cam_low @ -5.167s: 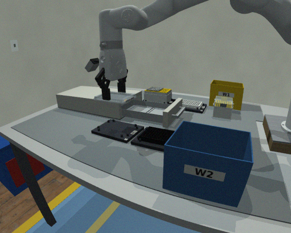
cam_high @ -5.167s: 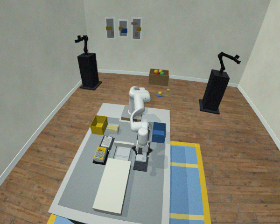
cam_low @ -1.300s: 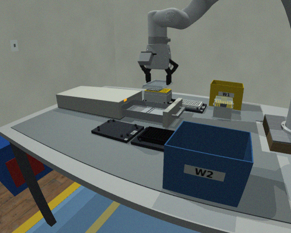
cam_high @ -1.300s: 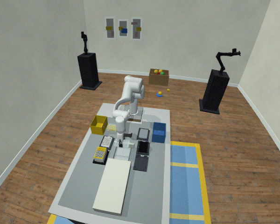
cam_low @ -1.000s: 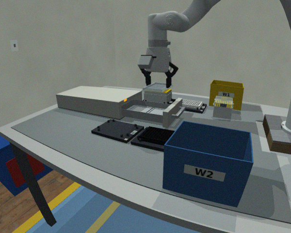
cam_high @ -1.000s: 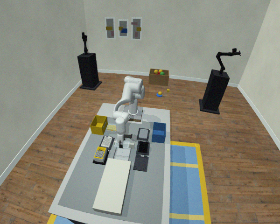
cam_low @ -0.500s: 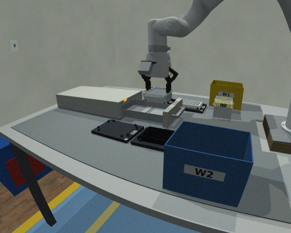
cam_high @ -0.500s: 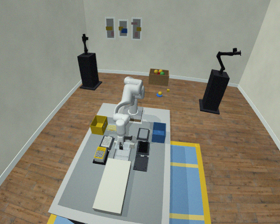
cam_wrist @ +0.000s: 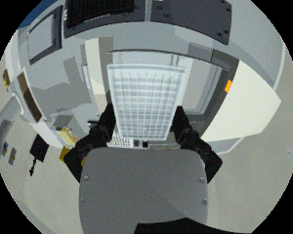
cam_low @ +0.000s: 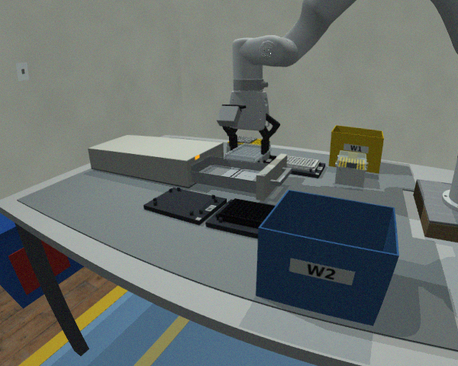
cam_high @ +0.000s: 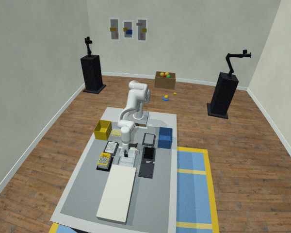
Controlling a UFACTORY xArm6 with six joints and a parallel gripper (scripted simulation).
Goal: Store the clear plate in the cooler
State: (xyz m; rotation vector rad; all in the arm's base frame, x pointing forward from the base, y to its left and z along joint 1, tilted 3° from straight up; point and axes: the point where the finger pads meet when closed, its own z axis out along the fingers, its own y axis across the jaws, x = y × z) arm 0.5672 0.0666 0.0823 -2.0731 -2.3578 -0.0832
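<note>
Now: the drawer 30 mm ahead of my hand and 80 mm below it. Also, from my hand: yellow-topped tip box: 100 mm ahead, 190 mm to the right, 50 mm below; then clear plate: 10 mm below; then black plate: 110 mm behind, 170 mm to the left, 90 mm below.
</note>
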